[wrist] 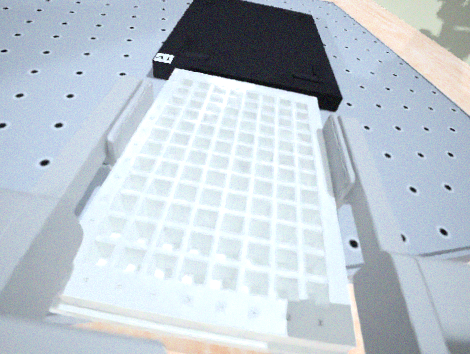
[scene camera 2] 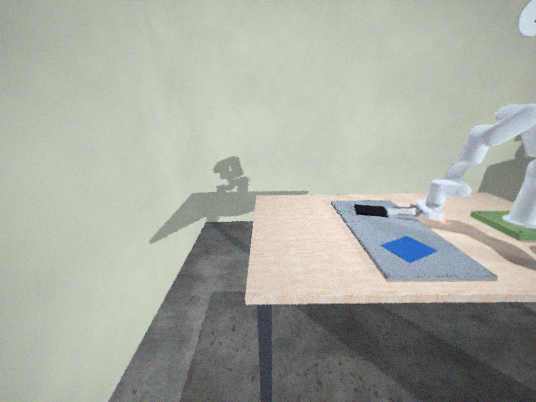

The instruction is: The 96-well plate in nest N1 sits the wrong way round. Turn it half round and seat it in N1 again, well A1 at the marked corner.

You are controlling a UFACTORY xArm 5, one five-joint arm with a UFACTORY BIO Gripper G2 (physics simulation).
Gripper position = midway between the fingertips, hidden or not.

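Observation:
Visible here are a white 96-well plate (wrist: 219, 221) and my gripper (wrist: 239, 111).

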